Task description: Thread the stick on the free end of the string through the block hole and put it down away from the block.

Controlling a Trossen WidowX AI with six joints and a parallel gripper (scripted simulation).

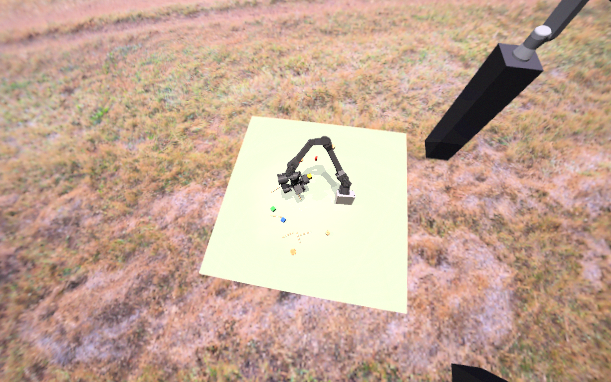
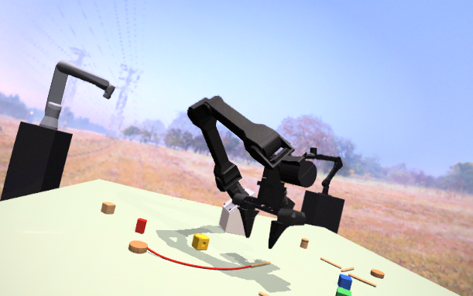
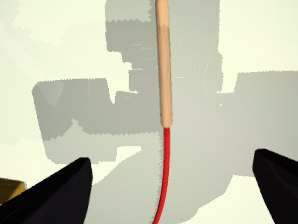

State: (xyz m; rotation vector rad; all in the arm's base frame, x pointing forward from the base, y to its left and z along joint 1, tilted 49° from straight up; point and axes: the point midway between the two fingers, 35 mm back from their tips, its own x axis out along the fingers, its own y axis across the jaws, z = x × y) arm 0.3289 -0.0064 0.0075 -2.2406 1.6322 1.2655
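Right now the thin wooden stick is 60 mm below my gripper tip, 10 mm to the left of it and 10 mm behind it. Also, from my gripper tip: yellow block: 130 mm to the right, 70 mm behind, 40 mm below; then green cube: 160 mm to the left, 140 mm ahead, 50 mm below; then blue cube: 220 mm to the left, 50 mm below, 50 mm ahead.
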